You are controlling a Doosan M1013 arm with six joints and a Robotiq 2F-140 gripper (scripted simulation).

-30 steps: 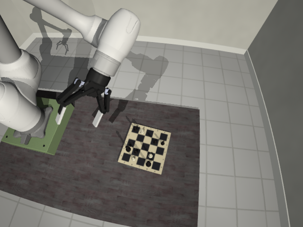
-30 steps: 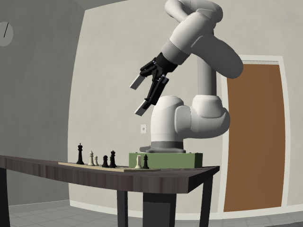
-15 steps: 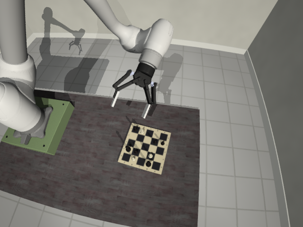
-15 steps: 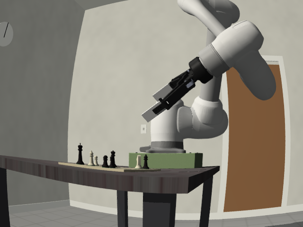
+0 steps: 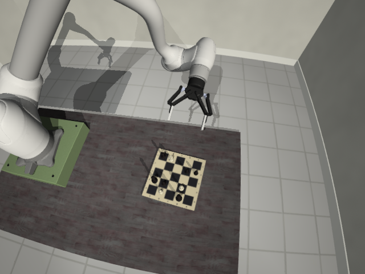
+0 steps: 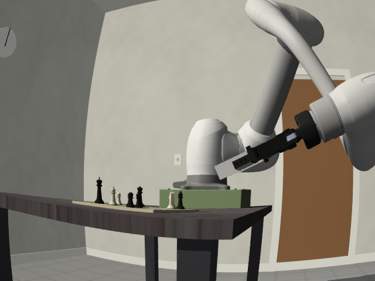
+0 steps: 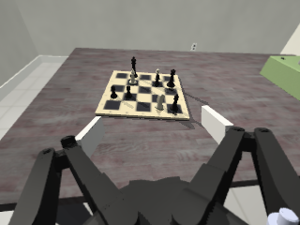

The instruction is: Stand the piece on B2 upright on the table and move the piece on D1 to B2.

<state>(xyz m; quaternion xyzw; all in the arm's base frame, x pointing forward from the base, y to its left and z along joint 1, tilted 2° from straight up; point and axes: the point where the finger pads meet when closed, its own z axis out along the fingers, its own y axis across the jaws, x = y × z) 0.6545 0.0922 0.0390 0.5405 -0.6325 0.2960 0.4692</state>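
The chessboard lies 21 cm to the right of my hand, 9 cm below it and 5 cm behind it. The rest, counted from my hand: white pawn (27 cm to the right, 11 cm behind, 7 cm below).
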